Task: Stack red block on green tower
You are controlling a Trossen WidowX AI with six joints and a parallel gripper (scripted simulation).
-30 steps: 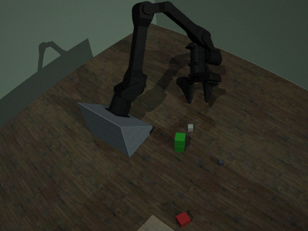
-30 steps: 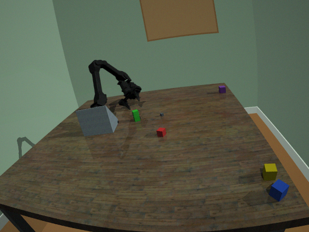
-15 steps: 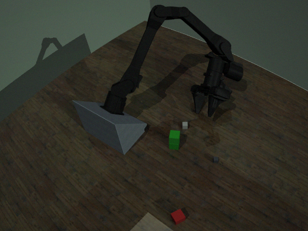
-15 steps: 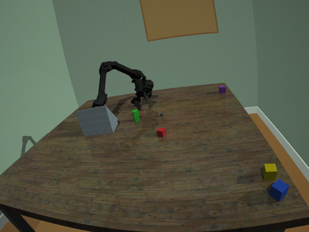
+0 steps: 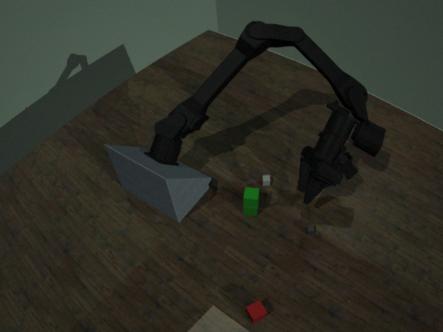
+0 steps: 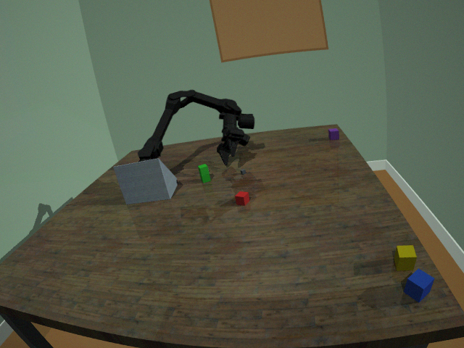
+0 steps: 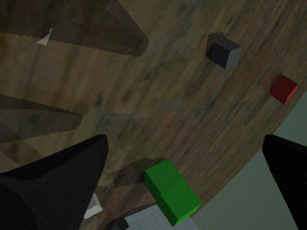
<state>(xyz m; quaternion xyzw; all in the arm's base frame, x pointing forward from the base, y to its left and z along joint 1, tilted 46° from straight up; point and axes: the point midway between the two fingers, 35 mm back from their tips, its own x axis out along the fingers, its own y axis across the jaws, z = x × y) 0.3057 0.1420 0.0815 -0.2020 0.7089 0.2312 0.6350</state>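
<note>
Now: gripper tip 5 cm short of the grey cube, 4 cm to the left of it and 3 cm above it. From my gripper tip the other things lie so: purple cube: 47 cm ahead, 27 cm to the left, 2 cm below; red block: 8 cm ahead, 27 cm to the right, 3 cm below; yellow cube: 47 cm ahead, 61 cm to the right, 2 cm below.
</note>
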